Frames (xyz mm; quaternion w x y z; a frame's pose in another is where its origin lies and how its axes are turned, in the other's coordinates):
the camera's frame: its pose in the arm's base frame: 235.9 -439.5 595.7 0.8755 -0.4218 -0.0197 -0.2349
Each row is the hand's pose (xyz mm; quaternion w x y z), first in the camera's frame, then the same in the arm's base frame.
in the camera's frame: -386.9 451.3 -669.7 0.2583 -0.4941 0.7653 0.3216
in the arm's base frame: -24.5 -546.7 -254.3 0.1084 -0.3681 0.9167 -0.1117
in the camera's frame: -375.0 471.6 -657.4 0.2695 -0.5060 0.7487 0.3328
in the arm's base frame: -3.2 -531.4 -258.5 0.1154 -0.3874 0.9094 -0.0977
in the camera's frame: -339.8 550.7 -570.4 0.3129 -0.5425 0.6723 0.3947
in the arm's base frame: 76.2 -438.0 -252.0 0.1511 -0.4568 0.8764 -0.0222
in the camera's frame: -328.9 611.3 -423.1 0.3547 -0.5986 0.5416 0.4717
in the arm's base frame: 135.9 -299.8 -198.9 0.1795 -0.5558 0.8068 0.0894
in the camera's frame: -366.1 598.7 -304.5 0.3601 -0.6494 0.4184 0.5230
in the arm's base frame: 116.9 -203.1 -122.0 0.1724 -0.6325 0.7324 0.1840
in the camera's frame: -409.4 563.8 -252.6 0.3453 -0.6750 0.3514 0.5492
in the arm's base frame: 71.9 -165.9 -73.3 0.1535 -0.6649 0.6911 0.2382
